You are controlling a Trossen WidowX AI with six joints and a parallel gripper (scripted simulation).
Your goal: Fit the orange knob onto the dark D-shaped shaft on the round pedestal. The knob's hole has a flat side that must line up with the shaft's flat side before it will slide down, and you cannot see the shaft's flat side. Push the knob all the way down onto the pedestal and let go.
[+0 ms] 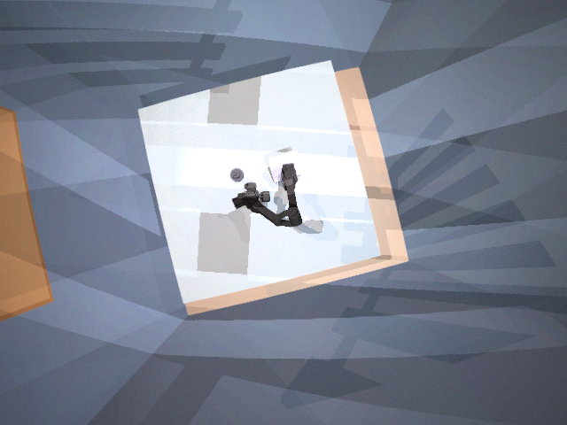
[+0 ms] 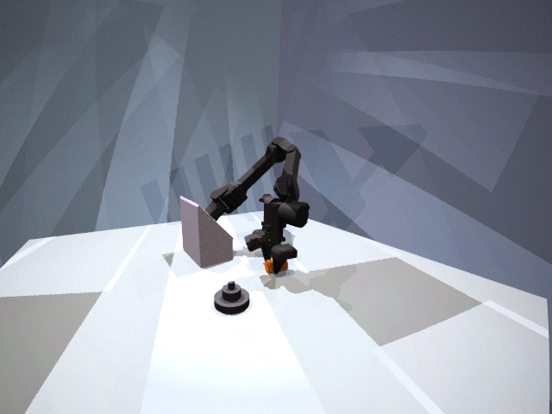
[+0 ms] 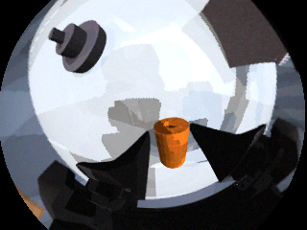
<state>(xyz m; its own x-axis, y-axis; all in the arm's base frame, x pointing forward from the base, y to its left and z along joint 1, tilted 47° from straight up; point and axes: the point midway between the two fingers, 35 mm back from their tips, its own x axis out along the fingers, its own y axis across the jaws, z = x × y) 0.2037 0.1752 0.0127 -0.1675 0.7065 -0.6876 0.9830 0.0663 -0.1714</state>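
Now: gripper tip 20 mm to the right of the orange knob and 10 mm below it. Round my gripper tip: dark round pedestal: 160 mm to the right, 90 mm ahead, 20 mm above.
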